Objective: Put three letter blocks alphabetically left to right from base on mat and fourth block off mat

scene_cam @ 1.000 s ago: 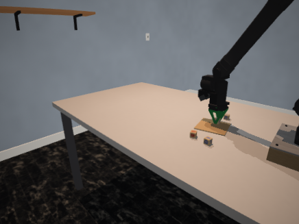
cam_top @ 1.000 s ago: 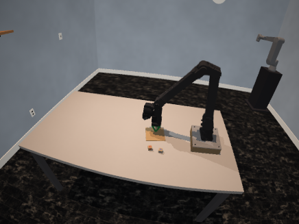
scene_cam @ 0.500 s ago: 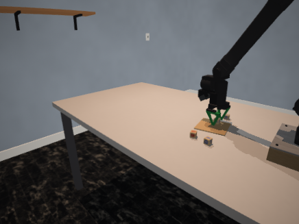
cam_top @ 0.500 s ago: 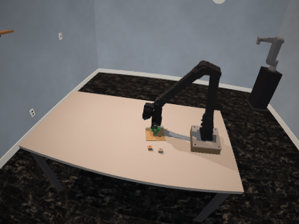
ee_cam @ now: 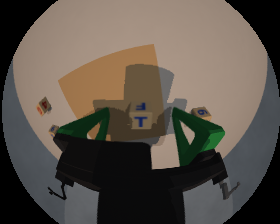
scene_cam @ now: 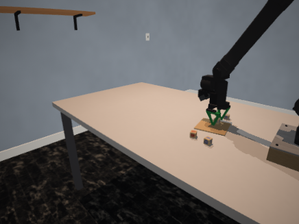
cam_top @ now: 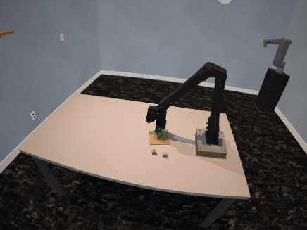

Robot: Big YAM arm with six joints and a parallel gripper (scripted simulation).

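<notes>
Right now my hand is 40 mm to the right of the mat and 10 mm above it.
</notes>
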